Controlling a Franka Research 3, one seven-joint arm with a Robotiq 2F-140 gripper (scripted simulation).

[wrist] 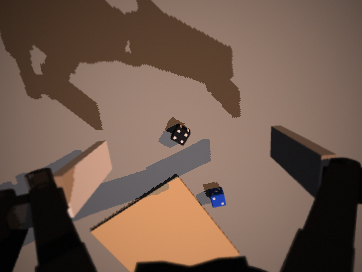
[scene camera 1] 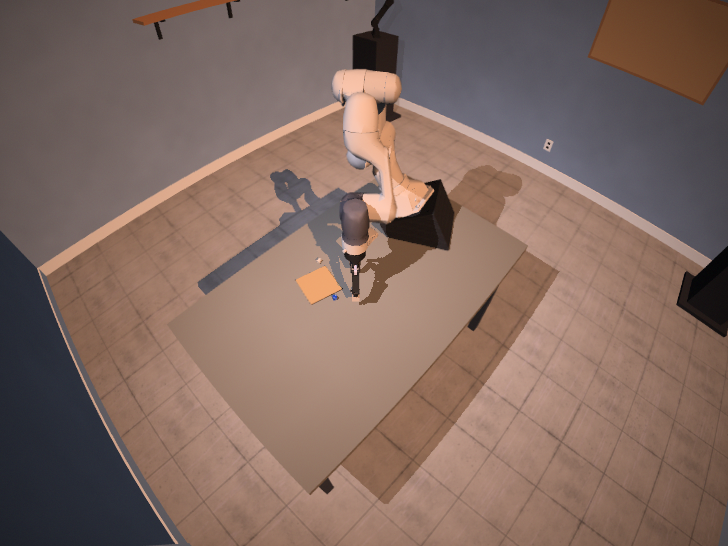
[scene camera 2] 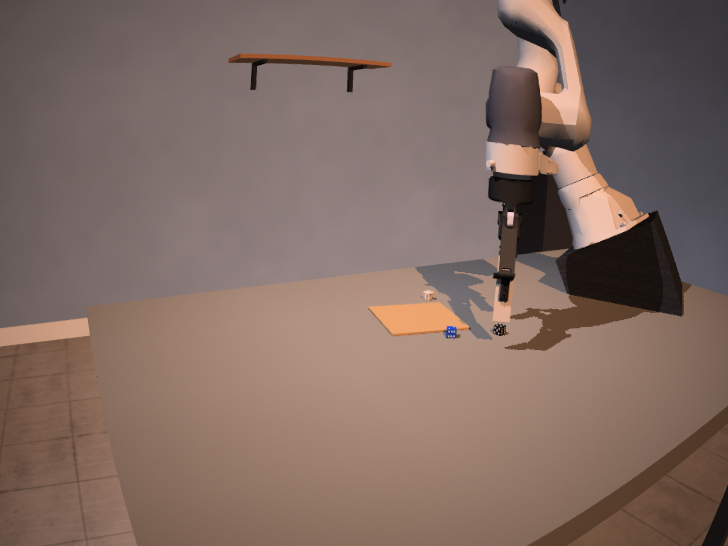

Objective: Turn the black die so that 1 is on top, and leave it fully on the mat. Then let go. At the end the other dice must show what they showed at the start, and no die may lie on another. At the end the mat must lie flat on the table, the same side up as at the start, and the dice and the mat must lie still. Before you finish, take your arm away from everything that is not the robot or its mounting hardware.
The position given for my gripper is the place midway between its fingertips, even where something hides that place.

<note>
In view: my gripper (scene camera 2: 502, 306) and an orange mat (scene camera 2: 409, 319).
The orange mat is seen too in scene camera 1 (scene camera 1: 319, 284). My gripper shows as well in the wrist view (wrist: 188, 148).
</note>
